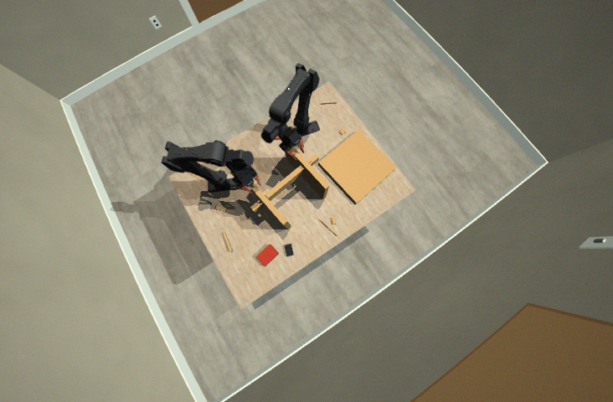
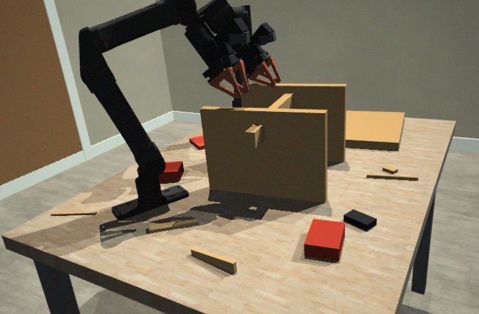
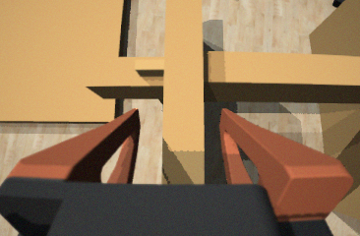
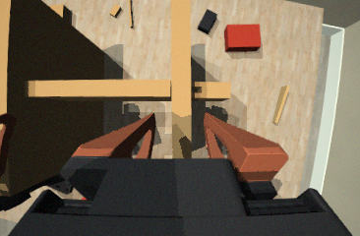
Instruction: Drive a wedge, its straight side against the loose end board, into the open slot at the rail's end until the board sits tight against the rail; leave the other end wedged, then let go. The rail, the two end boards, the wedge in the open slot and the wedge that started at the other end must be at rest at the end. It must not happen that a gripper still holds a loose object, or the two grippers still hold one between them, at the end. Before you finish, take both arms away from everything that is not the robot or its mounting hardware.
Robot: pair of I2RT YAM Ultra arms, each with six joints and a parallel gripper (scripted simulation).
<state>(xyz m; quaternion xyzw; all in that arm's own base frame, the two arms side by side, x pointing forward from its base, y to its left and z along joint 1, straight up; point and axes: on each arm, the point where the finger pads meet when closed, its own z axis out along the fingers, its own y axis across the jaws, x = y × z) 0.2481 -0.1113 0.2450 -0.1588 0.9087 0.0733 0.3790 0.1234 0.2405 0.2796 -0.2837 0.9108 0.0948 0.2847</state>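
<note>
Now: left hand 60 mm short of the rail, 130 mm to the left of it and 60 mm above it. From my left hand the other things lie so: flat panel 180 mm ahead, 290 mm to the left, 230 mm below; black block 330 mm ahead, 330 mm to the right, 240 mm below.
Right now my right hand is 14 cm to the right of the rail, 10 cm above it and 4 cm short of it. Round my right hand: flat panel (56 cm to the left, 27 cm below, 16 cm ahead); black block (31 cm ahead, 27 cm below, 6 cm to the right).
</note>
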